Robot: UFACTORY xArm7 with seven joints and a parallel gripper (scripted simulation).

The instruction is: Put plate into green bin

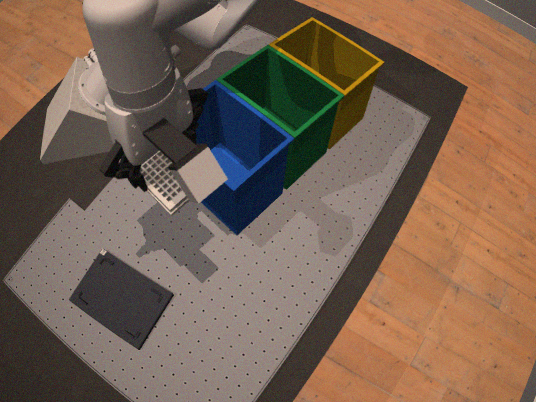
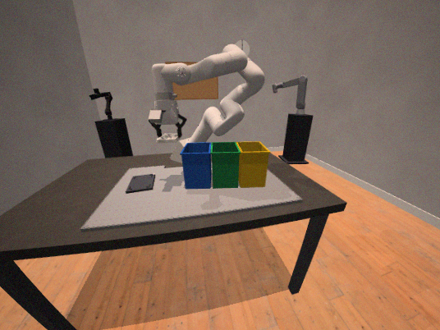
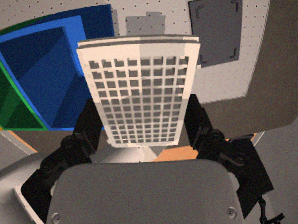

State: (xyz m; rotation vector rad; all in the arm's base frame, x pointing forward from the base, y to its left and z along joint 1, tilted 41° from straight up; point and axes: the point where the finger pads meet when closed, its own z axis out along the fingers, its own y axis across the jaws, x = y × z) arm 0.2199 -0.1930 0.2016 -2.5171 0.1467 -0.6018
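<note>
My gripper is now 2 cm past the green bin, 25 cm to the right of it and 16 cm above it. Also, from my hand: blue bin (2 cm behind, 12 cm to the left, 16 cm below); then dark plate nest (1 cm ahead, 18 cm to the right, 24 cm below); then white 96-well plate (1 cm below).
</note>
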